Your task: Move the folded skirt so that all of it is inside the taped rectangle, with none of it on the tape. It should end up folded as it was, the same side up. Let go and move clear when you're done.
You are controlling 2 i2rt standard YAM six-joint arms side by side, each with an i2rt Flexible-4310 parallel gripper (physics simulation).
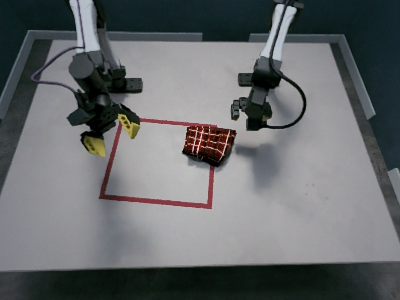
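The folded red plaid skirt (pixel 207 143) lies across the right side of the taped rectangle (pixel 155 201), near its top right corner. Its left part is inside, its middle covers part of the right tape line, and its right part lies outside. Its top edge is at or on the top tape. My left gripper (pixel 251 118) is open above the table, up and to the right of the skirt and apart from it. Its fingertips are partly hidden. My right gripper (pixel 112 136), with yellow finger pads, is open above the rectangle's left side, well away from the skirt.
The pale table (pixel 300 230) reaches beyond the rectangle on all sides. Dark base plates (pixel 132 85) (pixel 244 79) sit near its back. A black cable (pixel 304 100) loops beside the left arm, and a purple cable (pixel 45 82) beside the right arm.
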